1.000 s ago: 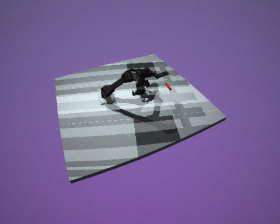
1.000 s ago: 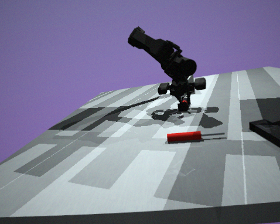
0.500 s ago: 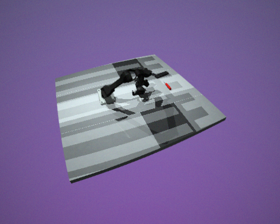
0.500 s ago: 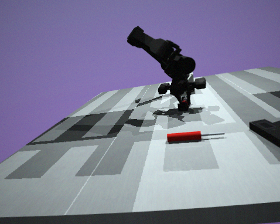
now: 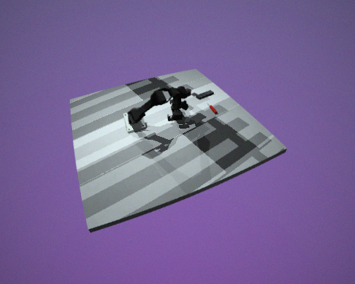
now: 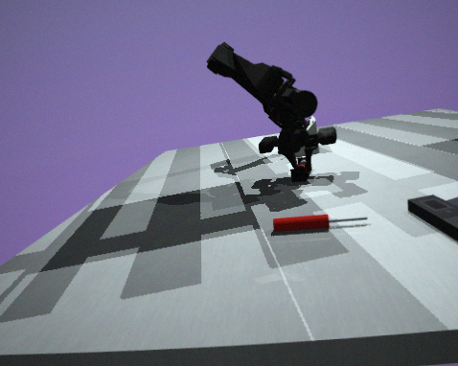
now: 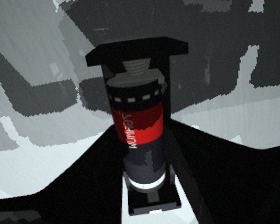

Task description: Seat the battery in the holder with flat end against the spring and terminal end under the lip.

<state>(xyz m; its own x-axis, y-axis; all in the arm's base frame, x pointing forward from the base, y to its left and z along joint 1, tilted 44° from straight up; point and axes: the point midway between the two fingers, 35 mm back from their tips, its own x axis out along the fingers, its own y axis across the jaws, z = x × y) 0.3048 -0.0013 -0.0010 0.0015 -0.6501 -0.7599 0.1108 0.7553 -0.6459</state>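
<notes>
My gripper tip is now 1 cm below the battery. The rest, counted from my gripper tip: red-handled screwdriver 31 cm ahead, 5 cm to the left; then flat black box 33 cm ahead, 23 cm to the left, 1 cm above.
</notes>
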